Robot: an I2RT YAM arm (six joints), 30 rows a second.
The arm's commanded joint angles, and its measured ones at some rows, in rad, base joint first. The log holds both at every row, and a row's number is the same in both.
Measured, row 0:
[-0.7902, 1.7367, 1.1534, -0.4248, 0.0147, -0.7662]
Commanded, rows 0 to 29:
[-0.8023, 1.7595, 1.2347, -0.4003, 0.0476, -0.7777]
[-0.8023, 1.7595, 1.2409, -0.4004, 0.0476, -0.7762]
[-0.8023, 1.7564, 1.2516, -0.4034, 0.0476, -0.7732]
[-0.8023, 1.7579, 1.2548, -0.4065, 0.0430, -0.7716]
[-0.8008, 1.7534, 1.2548, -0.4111, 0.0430, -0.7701]
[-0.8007, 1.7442, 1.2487, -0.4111, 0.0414, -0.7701]
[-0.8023, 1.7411, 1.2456, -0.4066, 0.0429, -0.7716]
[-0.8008, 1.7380, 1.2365, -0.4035, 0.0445, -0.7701]
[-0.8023, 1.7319, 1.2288, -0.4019, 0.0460, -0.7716]
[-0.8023, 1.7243, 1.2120, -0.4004, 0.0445, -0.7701]
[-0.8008, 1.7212, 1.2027, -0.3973, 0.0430, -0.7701]
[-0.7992, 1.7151, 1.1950, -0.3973, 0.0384, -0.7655]
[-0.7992, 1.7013, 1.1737, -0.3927, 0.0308, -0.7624]
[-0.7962, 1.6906, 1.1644, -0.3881, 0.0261, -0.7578]
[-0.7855, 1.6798, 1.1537, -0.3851, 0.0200, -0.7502]
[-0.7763, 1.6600, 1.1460, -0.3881, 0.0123, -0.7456]
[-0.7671, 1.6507, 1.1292, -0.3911, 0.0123, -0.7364]
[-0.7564, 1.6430, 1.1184, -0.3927, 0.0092, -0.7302]
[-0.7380, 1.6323, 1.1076, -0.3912, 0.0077, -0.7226]
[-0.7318, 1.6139, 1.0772, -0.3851, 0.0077, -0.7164]
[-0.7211, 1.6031, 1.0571, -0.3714, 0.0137, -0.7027]
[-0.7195, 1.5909, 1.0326, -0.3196, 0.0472, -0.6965]
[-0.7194, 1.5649, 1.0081, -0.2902, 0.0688, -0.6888]
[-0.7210, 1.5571, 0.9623, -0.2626, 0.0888, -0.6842]
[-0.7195, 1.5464, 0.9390, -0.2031, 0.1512, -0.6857]
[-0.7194, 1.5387, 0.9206, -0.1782, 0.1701, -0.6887]
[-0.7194, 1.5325, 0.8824, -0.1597, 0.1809, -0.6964]
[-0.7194, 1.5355, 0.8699, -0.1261, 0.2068, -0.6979]
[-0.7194, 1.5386, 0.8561, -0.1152, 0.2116, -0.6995]
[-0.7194, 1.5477, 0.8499, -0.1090, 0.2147, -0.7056]
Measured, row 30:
[-0.7151, 1.5623, 0.8761, -0.2344, 0.1272, -0.7116]
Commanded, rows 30 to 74:
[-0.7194, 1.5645, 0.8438, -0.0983, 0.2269, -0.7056]
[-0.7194, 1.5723, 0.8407, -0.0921, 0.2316, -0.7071]
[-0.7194, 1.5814, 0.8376, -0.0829, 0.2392, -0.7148]
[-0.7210, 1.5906, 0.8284, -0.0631, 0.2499, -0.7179]
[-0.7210, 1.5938, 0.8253, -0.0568, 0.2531, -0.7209]
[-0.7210, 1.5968, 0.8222, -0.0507, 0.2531, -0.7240]
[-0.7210, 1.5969, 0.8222, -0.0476, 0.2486, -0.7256]
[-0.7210, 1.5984, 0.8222, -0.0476, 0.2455, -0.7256]
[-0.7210, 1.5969, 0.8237, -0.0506, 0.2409, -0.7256]
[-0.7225, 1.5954, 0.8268, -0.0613, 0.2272, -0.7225]
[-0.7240, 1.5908, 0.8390, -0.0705, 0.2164, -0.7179]
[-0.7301, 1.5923, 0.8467, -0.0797, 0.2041, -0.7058]
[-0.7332, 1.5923, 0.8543, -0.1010, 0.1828, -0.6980]
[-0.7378, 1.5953, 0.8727, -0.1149, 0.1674, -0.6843]
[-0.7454, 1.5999, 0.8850, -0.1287, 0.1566, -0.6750]
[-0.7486, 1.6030, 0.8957, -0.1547, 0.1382, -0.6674]
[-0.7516, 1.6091, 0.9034, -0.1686, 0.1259, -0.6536]
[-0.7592, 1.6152, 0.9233, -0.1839, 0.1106, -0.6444]
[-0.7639, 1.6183, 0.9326, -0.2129, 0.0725, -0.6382]
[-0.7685, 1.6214, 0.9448, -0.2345, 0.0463, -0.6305]
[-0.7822, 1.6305, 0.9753, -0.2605, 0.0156, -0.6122]
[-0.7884, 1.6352, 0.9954, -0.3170, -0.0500, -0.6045]
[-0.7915, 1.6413, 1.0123, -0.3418, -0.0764, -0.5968]
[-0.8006, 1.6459, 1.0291, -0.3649, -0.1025, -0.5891]
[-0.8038, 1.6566, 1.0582, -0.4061, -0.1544, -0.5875]
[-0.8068, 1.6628, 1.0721, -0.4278, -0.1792, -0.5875]
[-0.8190, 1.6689, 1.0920, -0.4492, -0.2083, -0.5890]
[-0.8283, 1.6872, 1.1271, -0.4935, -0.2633, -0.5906]
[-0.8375, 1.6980, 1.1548, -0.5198, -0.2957, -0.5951]
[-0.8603, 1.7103, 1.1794, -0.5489, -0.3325, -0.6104]
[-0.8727, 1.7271, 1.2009, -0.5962, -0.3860, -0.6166]
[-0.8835, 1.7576, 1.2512, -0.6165, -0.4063, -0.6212]
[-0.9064, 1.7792, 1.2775, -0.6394, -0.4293, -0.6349]
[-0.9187, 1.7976, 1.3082, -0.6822, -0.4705, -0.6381]
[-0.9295, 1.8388, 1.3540, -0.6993, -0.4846, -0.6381]
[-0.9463, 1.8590, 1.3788, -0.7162, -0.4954, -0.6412]
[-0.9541, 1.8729, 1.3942, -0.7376, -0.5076, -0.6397]
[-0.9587, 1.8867, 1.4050, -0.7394, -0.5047, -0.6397]
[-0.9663, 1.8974, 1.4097, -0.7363, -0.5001, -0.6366]
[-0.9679, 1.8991, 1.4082, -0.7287, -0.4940, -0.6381]
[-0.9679, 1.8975, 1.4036, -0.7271, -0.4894, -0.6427]
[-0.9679, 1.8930, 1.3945, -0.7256, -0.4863, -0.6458]
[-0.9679, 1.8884, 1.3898, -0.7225, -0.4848, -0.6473]
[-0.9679, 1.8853, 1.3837, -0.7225, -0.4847, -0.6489]
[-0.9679, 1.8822, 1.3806, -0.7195, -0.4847, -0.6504]
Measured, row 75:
[-0.9718, 1.8980, 1.3731, -0.6960, -0.4431, -0.6342]
